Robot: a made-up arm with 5 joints.
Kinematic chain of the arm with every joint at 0, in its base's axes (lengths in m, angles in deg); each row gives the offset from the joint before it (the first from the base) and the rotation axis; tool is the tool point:
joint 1: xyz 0 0 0.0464 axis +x
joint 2: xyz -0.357 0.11 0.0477 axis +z
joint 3: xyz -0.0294 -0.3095 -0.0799 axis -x
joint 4: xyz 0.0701 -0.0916 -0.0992 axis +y
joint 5: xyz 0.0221 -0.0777 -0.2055 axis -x
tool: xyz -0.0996 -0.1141 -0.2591
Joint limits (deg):
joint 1: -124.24..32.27
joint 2: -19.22..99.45
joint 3: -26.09..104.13
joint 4: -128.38..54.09
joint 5: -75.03..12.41
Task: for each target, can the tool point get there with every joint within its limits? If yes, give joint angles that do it. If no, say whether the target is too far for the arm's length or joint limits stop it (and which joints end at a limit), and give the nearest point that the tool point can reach.
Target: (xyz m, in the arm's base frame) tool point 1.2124 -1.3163 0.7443
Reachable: no: too far | nearest point 0.3722 -0.5005 0.2238 | short by 1.282 m
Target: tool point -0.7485 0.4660 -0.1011
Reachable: no: joint limits stop it (at a limit: joint 1, joint 2, joint 3, joint 4, joint 5) | nearest point -0.8612 0.4446 0.0509 | short by 0.190 m
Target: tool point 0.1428 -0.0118 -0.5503
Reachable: yes | joints -93.15 84.57 38.86 -105.03 -28.90
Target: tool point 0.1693 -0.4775 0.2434
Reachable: yes | joints -75.75 33.55 40.93 -32.51 -60.72
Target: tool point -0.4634 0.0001 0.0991
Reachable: no: joint limits stop it (at a limit: joint 1, joint 3, joint 4, joint 5) | nearest point -0.5551 -0.1025 0.3291 | short by 0.268 m
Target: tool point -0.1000 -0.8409 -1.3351
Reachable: no: too far | nearest point -0.2151 -0.4551 -0.6383 | short by 0.805 m
